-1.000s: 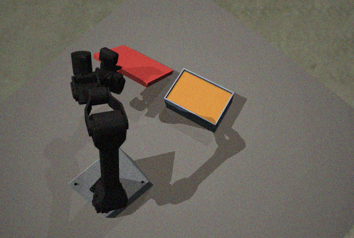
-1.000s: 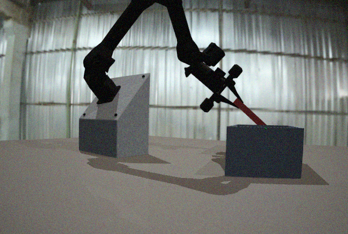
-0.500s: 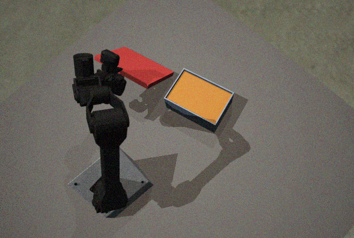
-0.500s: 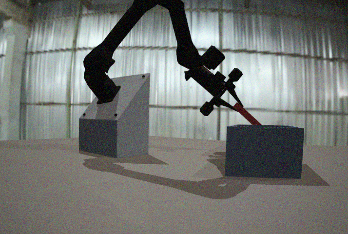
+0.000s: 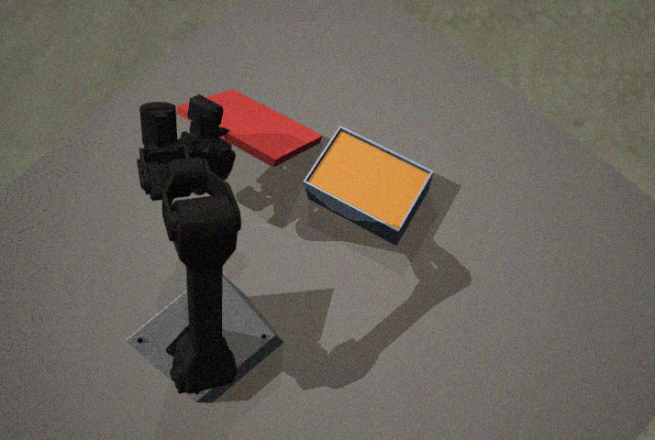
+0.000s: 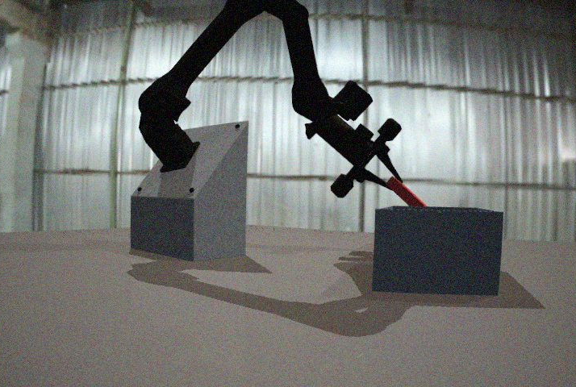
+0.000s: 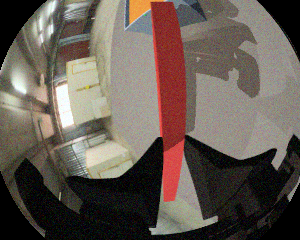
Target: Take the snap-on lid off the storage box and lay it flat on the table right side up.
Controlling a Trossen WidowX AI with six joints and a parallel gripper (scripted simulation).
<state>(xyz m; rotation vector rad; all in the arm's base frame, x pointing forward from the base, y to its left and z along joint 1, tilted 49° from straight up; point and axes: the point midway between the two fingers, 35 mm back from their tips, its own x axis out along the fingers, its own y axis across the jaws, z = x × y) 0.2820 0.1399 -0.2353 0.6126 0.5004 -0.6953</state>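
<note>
Now: the lid 6 cm ahead of my gripper tip, 5 cm below it and 1 cm to the left of it. Round my gripper tip: storage box (26 cm to the right, 13 cm ahead, 8 cm below).
</note>
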